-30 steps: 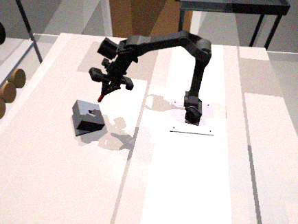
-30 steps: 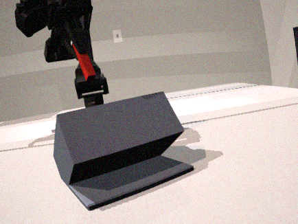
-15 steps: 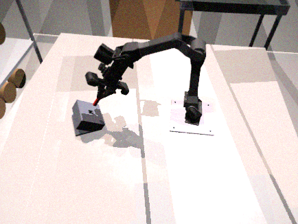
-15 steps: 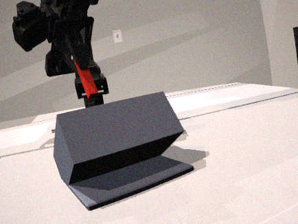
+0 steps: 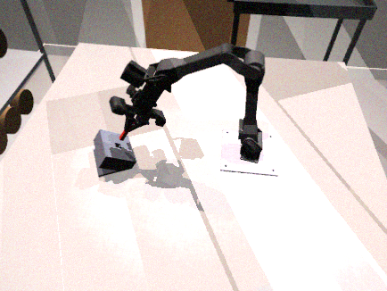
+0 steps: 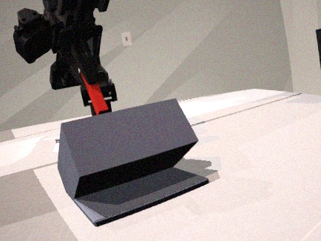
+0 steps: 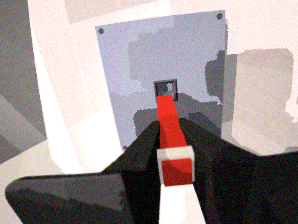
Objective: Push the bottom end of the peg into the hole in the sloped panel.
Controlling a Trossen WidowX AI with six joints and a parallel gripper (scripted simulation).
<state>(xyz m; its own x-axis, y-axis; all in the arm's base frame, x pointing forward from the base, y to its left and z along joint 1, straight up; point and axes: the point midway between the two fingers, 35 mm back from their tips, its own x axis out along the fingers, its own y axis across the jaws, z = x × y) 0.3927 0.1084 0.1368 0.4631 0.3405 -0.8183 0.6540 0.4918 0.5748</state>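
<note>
The grey sloped panel is 8 cm below my gripper tip, 4 cm ahead of it and 3 cm to the left of it. Round my gripper tip: thin base plate 12 cm below, 5 cm ahead, 4 cm to the left; red square peg 1 cm behind, 1 cm above.
</note>
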